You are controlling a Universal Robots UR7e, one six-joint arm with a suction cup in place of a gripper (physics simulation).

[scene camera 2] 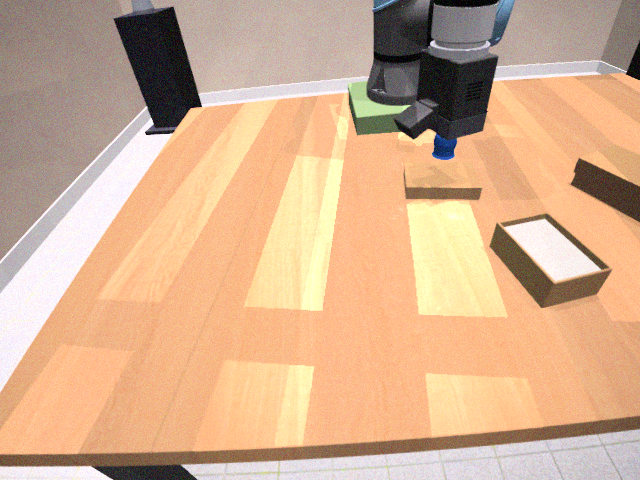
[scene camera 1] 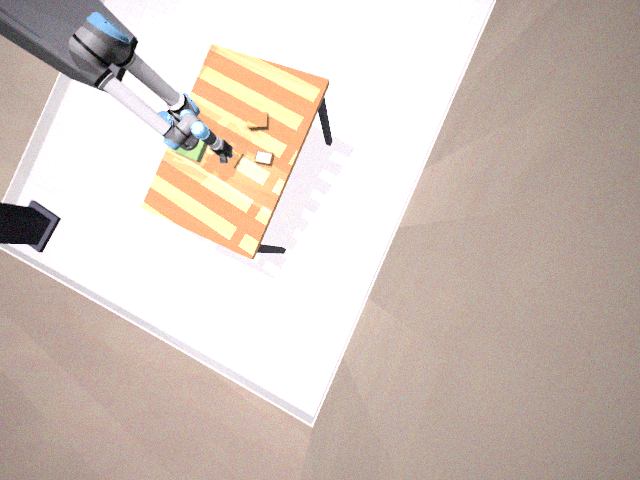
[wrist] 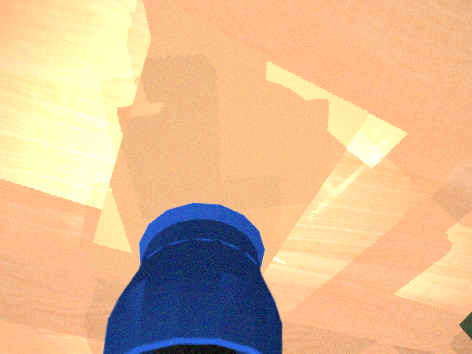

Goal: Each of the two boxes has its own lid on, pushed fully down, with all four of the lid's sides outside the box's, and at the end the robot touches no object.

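Places are measured from the arm's base along level axes (x ahead, y left, z up), in millimetres.
Where they show: hand, tool point: [scene camera 2: 443, 154] [wrist: 202, 256]; arm's base, link origin: [scene camera 2: 399, 92] [scene camera 1: 188, 139].
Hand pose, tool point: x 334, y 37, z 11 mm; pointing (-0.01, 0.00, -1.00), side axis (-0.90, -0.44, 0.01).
Note:
Each offset is from my tool point to the top centre of the thing. Level surfaces: height alone.
An open box @(193 mm ahead, 93 mm left, 19 mm down) [scene camera 1: 263, 157] [scene camera 2: 550, 258] with a white inside and dark brown walls stands upright with no lid on it. A flat wood-coloured lid @(3 mm back, 2 mm left, 38 mm down) [scene camera 1: 238, 161] [scene camera 2: 442, 192] lies top up on the table, left of and behind that box in scene camera 2. A second brown piece @(37 mm ahead, 285 mm left, 11 mm down) [scene camera 1: 261, 122] [scene camera 2: 604, 184] is cut off at that view's right edge. A small step in its side looks like a lid over a box; how far down it sits I cannot tell. My blue suction cup [scene camera 1: 230, 153] [scene camera 2: 443, 155] [wrist: 201, 212] is open, carrying nothing, apart from and above the lid. The lid's outline is unclear in the wrist view.
The arm's green base block [scene camera 1: 190, 151] [scene camera 2: 373, 119] stands behind the lid. The wooden table @(61 mm down) [scene camera 1: 196, 217] [scene camera 2: 206, 330] carries patches of light and shadow. A black pedestal [scene camera 2: 157, 67] stands on the floor beyond the table's far left corner.

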